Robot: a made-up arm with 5 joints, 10 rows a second.
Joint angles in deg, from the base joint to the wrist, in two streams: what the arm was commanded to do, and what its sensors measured. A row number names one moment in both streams.
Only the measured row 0 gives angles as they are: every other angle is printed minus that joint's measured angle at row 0.
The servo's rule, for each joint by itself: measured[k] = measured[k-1] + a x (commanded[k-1-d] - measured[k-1]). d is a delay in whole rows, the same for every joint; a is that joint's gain. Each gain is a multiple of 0.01, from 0.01 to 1. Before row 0 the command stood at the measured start. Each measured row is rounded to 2 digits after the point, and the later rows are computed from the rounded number. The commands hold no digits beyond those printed.
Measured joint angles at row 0:
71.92 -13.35 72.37 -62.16 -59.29
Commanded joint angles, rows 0 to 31:
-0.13 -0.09 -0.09 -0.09 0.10
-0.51 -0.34 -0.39 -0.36 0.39
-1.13 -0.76 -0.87 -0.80 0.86
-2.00 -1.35 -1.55 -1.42 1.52
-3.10 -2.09 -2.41 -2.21 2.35
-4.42 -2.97 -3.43 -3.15 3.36
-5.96 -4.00 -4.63 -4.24 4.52
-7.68 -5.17 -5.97 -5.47 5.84
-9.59 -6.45 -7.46 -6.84 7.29
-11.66 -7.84 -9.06 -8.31 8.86
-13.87 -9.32 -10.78 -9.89 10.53
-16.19 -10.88 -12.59 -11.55 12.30
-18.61 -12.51 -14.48 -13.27 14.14
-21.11 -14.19 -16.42 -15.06 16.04
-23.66 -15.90 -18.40 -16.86 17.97
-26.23 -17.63 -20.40 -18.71 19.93
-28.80 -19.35 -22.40 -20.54 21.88
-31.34 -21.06 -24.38 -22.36 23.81
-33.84 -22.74 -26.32 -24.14 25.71
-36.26 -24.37 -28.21 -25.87 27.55
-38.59 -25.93 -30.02 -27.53 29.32
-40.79 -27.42 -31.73 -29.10 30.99
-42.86 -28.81 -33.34 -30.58 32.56
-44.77 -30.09 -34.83 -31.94 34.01
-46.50 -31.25 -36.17 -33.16 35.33
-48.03 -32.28 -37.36 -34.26 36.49
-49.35 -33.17 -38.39 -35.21 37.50
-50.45 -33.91 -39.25 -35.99 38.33
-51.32 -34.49 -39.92 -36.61 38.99
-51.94 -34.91 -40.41 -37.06 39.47
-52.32 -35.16 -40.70 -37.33 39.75
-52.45 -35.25 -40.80 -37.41 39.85
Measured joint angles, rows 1 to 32:
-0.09 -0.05 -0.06 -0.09 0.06
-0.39 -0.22 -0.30 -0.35 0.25
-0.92 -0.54 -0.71 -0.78 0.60
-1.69 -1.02 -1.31 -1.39 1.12
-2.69 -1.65 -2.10 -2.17 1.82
-3.92 -2.43 -3.06 -3.10 2.70
-5.37 -3.36 -4.19 -4.18 3.74
-7.01 -4.43 -5.47 -5.41 4.94
-8.84 -5.62 -6.90 -6.77 6.28
-10.84 -6.93 -8.46 -8.23 7.75
-12.99 -8.34 -10.13 -9.81 9.33
-15.26 -9.84 -11.90 -11.46 11.02
-17.64 -11.42 -13.76 -13.18 12.80
-20.10 -13.05 -15.68 -14.97 14.65
-22.63 -14.73 -17.64 -16.77 16.54
-25.19 -16.44 -19.63 -18.61 18.47
-27.75 -18.16 -21.62 -20.44 20.41
-30.30 -19.87 -23.61 -22.26 22.35
-32.81 -21.56 -25.56 -24.05 24.27
-35.26 -23.22 -27.47 -25.78 26.14
-37.62 -24.82 -29.31 -27.44 27.95
-39.87 -26.35 -31.05 -29.02 29.68
-41.99 -27.80 -32.70 -30.50 31.32
-43.96 -29.15 -34.23 -31.87 32.85
-45.76 -30.39 -35.63 -33.10 34.26
-47.37 -31.51 -36.88 -34.20 35.53
-48.78 -32.49 -37.97 -35.16 36.65
-49.97 -33.33 -38.89 -35.95 37.61
-50.93 -34.01 -39.63 -36.58 38.40
-51.65 -34.54 -40.19 -37.04 39.01
-52.13 -34.91 -40.56 -37.32 39.43
-52.36 -35.11 -40.73 -37.41 39.67
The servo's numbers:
d 0
a 0.71 0.59 0.72 0.95 0.57

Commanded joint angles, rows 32 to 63:
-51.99 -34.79 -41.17 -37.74 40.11
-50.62 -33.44 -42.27 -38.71 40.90
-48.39 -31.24 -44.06 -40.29 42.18
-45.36 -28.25 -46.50 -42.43 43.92
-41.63 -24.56 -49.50 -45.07 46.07
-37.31 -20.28 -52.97 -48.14 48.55
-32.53 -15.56 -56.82 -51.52 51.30
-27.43 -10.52 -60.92 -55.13 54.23
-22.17 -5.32 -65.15 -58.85 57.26
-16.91 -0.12 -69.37 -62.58 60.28
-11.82 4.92 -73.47 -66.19 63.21
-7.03 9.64 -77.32 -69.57 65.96
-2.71 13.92 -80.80 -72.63 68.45
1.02 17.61 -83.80 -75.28 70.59
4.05 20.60 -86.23 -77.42 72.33
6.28 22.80 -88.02 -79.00 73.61
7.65 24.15 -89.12 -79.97 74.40
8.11 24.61 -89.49 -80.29 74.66
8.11 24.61 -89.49 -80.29 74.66
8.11 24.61 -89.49 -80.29 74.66
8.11 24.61 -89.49 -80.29 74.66
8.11 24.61 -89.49 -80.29 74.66
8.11 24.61 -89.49 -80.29 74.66
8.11 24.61 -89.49 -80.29 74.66
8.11 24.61 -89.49 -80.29 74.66
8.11 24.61 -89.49 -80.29 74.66
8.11 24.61 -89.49 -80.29 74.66
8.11 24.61 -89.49 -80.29 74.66
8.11 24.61 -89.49 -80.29 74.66
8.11 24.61 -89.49 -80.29 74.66
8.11 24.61 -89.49 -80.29 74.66
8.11 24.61 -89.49 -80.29 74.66
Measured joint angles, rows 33 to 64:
-52.10 -34.92 -41.05 -37.72 39.92
-51.05 -34.05 -41.93 -38.66 40.48
-49.16 -32.39 -43.46 -40.21 41.45
-46.46 -29.95 -45.65 -42.32 42.86
-43.03 -26.77 -48.42 -44.93 44.69
-38.97 -22.94 -51.70 -47.98 46.89
-34.40 -18.59 -55.39 -51.34 49.40
-29.45 -13.83 -59.37 -54.94 52.15
-24.28 -8.81 -63.53 -58.65 55.06
-19.05 -3.68 -67.73 -62.38 58.04
-13.92 1.39 -71.86 -66.00 60.99
-9.03 6.26 -75.79 -69.39 63.82
-4.54 10.78 -79.40 -72.47 66.46
-0.59 14.81 -82.57 -75.14 68.81
2.70 18.23 -85.21 -77.31 70.82
5.24 20.93 -87.23 -78.92 72.41
6.95 22.83 -88.59 -79.92 73.54
7.77 23.88 -89.24 -80.27 74.18
8.01 24.31 -89.42 -80.29 74.45
8.08 24.49 -89.47 -80.29 74.57
8.10 24.56 -89.48 -80.29 74.62
8.11 24.59 -89.49 -80.29 74.64
8.11 24.60 -89.49 -80.29 74.65
8.11 24.61 -89.49 -80.29 74.66
8.11 24.61 -89.49 -80.29 74.66
8.11 24.61 -89.49 -80.29 74.66
8.11 24.61 -89.49 -80.29 74.66
8.11 24.61 -89.49 -80.29 74.66
8.11 24.61 -89.49 -80.29 74.66
8.11 24.61 -89.49 -80.29 74.66
8.11 24.61 -89.49 -80.29 74.66
8.11 24.61 -89.49 -80.29 74.66

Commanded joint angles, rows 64 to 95:
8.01 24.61 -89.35 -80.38 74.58
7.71 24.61 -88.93 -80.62 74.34
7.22 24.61 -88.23 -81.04 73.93
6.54 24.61 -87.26 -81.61 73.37
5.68 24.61 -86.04 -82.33 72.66
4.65 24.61 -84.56 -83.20 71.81
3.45 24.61 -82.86 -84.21 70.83
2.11 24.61 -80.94 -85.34 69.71
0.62 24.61 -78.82 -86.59 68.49
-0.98 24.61 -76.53 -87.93 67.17
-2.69 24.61 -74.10 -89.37 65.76
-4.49 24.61 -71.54 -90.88 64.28
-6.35 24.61 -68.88 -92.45 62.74
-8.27 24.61 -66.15 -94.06 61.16
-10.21 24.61 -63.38 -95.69 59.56
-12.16 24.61 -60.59 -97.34 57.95
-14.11 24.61 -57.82 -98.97 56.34
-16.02 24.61 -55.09 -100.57 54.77
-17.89 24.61 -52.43 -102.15 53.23
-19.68 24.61 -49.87 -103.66 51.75
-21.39 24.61 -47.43 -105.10 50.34
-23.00 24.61 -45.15 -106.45 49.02
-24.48 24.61 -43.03 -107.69 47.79
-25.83 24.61 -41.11 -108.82 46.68
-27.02 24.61 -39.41 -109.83 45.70
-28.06 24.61 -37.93 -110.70 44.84
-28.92 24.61 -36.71 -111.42 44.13
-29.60 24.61 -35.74 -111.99 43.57
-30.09 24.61 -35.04 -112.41 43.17
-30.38 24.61 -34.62 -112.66 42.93
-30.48 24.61 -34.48 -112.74 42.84
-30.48 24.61 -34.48 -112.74 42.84
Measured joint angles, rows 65 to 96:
8.04 24.61 -89.39 -80.38 74.61
7.81 24.61 -89.06 -80.61 74.46
7.39 24.61 -88.46 -81.02 74.16
6.79 24.61 -87.60 -81.58 73.71
6.00 24.61 -86.48 -82.29 73.11
5.04 24.61 -85.10 -83.15 72.37
3.91 24.61 -83.49 -84.16 71.49
2.63 24.61 -81.65 -85.28 70.48
1.20 24.61 -79.61 -86.52 69.35
-0.35 24.61 -77.39 -87.86 68.11
-2.01 24.61 -75.02 -89.29 66.77
-3.77 24.61 -72.51 -90.80 65.35
-5.60 24.61 -69.90 -92.37 63.86
-7.50 24.61 -67.20 -93.98 62.32
-9.42 24.61 -64.45 -95.60 60.75
-11.37 24.61 -61.67 -97.25 59.15
-13.32 24.61 -58.90 -98.88 57.55
-15.24 24.61 -56.16 -100.49 55.97
-17.12 24.61 -53.47 -102.07 54.41
-18.94 24.61 -50.88 -103.58 52.89
-20.68 24.61 -48.40 -105.02 51.44
-22.33 24.61 -46.06 -106.38 50.06
-23.86 24.61 -43.88 -107.62 48.77
-25.26 24.61 -41.89 -108.76 47.58
-26.51 24.61 -40.10 -109.78 46.51
-27.61 24.61 -38.54 -110.65 45.56
-28.54 24.61 -37.22 -111.38 44.74
-29.29 24.61 -36.15 -111.96 44.07
-29.86 24.61 -35.35 -112.39 43.56
-30.23 24.61 -34.82 -112.65 43.20
-30.41 24.61 -34.58 -112.74 42.99
-30.46 24.61 -34.51 -112.74 42.90

